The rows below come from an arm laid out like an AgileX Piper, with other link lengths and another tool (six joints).
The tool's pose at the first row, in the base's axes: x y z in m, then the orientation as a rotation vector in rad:
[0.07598 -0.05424 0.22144 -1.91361 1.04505 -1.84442]
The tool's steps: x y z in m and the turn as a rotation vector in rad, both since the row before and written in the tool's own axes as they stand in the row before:
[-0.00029 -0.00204 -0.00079 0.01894 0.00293 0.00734]
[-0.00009 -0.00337 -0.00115 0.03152 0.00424 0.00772]
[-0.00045 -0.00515 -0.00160 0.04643 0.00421 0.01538]
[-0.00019 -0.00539 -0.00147 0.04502 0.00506 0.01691]
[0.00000 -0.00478 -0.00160 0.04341 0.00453 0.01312]
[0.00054 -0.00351 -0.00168 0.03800 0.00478 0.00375]
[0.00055 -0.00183 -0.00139 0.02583 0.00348 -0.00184]
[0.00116 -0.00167 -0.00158 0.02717 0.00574 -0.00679]
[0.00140 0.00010 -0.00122 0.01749 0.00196 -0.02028]
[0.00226 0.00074 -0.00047 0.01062 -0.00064 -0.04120]
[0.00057 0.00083 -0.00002 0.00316 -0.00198 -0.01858]
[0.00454 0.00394 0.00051 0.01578 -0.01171 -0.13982]
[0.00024 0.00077 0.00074 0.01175 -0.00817 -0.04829]
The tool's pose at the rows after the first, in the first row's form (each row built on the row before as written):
[0.07586 -0.05241 0.22267 -1.89448 1.03047 -1.84712]
[0.07571 -0.04970 0.22497 -1.86693 1.00269 -1.85296]
[0.07549 -0.04540 0.22825 -1.82447 0.96439 -1.85618]
[0.07517 -0.04118 0.23190 -1.78096 0.92936 -1.85824]
[0.07435 -0.03755 0.23530 -1.74178 0.89342 -1.86095]
[0.07303 -0.03522 0.23817 -1.71261 0.85699 -1.86836]
[0.07172 -0.03414 0.23982 -1.69571 0.82934 -1.87609]
[0.07010 -0.03359 0.24174 -1.67957 0.79772 -1.88913]
[0.06871 -0.03451 0.24257 -1.68155 0.76552 -1.90624]
[0.06795 -0.03654 0.24365 -1.70386 0.72455 -1.93406]
[0.06786 -0.03754 0.24353 -1.71621 0.70697 -1.94472]
[0.06779 -0.04349 0.24451 -1.80939 0.57969 -2.02525]
[0.06850 -0.04432 0.24438 -1.84091 0.52550 -2.04725]

